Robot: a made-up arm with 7 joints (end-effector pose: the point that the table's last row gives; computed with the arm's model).
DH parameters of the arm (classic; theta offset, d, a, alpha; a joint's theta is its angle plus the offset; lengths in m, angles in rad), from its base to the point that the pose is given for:
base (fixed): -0.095 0 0.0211 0
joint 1: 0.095 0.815 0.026 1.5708
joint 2: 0 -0.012 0.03 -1.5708
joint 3: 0 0.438 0.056 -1.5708
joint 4: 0 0.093 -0.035 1.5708
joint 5: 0 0.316 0.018 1.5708
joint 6: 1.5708 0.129 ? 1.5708
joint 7: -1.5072 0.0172 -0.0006 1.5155
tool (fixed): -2.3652 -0.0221 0 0
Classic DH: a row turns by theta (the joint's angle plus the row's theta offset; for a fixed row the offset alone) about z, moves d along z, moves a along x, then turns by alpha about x.
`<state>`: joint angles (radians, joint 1 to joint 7).
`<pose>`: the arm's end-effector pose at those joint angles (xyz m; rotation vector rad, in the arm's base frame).
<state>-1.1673 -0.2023 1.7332 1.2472 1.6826 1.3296 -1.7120</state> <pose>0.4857 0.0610 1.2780 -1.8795 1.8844 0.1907</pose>
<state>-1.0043 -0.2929 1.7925 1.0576 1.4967 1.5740 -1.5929</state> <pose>0.4640 0.0352 1.3338 -1.6880 1.8378 0.3186</pose>
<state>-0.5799 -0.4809 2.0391 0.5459 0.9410 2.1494 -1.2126</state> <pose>0.4281 -0.0513 1.3691 -1.0152 1.5054 0.9682</pose>
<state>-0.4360 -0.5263 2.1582 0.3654 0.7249 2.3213 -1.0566</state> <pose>0.4299 -0.0678 1.3433 -0.7263 1.3329 1.2363</pose>
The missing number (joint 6, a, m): 0.179
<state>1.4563 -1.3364 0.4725 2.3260 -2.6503 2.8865 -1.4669</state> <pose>-0.2146 0.4428 0.7985 -1.0393 -1.1524 0.6601</pose>
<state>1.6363 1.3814 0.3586 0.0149 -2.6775 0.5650 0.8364</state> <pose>-0.1813 -0.9067 0.9548 0.4740 1.4850 1.5852</pose>
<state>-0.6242 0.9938 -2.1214 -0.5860 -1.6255 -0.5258 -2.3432</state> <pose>-0.2004 0.5191 1.3675 -1.3997 -1.3227 -2.3132</pose>
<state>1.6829 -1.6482 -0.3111 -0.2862 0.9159 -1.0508 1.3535</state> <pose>-0.1873 0.8578 0.5460 0.2755 -0.8826 0.3955</pose>
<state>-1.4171 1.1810 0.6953 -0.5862 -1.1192 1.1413 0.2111</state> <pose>-0.1726 0.6957 0.7326 0.2654 0.2708 -1.6684</pose>
